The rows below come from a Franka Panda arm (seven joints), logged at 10 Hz.
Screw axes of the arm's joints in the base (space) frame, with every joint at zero. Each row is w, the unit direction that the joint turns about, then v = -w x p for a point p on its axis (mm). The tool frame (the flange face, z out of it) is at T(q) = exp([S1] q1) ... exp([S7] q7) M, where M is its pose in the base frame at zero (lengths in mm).
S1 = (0, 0, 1, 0, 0, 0)
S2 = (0, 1, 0, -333, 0, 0)
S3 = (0, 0, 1, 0, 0, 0)
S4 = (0, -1, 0, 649, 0, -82.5)
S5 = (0, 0, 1, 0, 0, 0)
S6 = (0, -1, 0, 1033, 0, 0)
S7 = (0, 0, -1, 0, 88, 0)
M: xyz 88 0 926 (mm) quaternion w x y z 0 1 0 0
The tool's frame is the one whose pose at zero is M.
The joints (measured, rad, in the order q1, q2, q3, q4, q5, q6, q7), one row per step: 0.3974 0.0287 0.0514 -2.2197 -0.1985 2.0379 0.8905; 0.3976 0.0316 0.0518 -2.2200 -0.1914 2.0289 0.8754; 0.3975 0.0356 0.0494 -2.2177 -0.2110 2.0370 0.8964; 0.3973 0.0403 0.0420 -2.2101 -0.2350 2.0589 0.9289; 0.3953 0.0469 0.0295 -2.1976 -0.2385 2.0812 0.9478; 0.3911 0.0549 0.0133 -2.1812 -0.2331 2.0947 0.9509
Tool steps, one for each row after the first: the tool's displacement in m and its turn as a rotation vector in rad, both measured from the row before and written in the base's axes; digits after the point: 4 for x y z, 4 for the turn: -0.0013 -0.0001 -0.0022 0.0006 0.0165 0.0093; 0.0026 -0.0011 -0.0004 -0.0123 -0.0170 -0.0091; 0.0065 -0.0019 0.0023 -0.0066 -0.0370 -0.0201; 0.0086 -0.0037 0.0033 0.0106 -0.0297 -0.0265; 0.0097 -0.0066 0.0036 0.0136 -0.0182 -0.0243
